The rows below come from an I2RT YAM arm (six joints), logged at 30 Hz.
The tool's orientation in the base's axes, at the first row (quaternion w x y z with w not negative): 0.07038, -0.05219, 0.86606, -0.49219
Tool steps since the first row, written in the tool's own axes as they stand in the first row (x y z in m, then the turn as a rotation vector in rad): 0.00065, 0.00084, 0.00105, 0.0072, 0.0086, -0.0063; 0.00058, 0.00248, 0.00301, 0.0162, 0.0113, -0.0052; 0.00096, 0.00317, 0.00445, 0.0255, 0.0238, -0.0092; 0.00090, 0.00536, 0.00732, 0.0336, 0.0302, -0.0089; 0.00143, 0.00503, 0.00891, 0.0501, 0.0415, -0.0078; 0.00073, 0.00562, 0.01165, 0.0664, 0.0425, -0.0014
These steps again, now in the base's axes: -0.00048, -0.00056, -0.00130, -0.0084, 0.0086, -0.0047; -0.00010, -0.00137, -0.00370, -0.0171, 0.0076, -0.0082; -0.00024, -0.00230, -0.00504, -0.0272, 0.0158, -0.0176; 0.00027, -0.00360, -0.00837, -0.0353, 0.0176, -0.0238; 0.00003, -0.00519, -0.00893, -0.0516, 0.0198, -0.0353; 0.00118, -0.00710, -0.01077, -0.0665, 0.0123, -0.0405
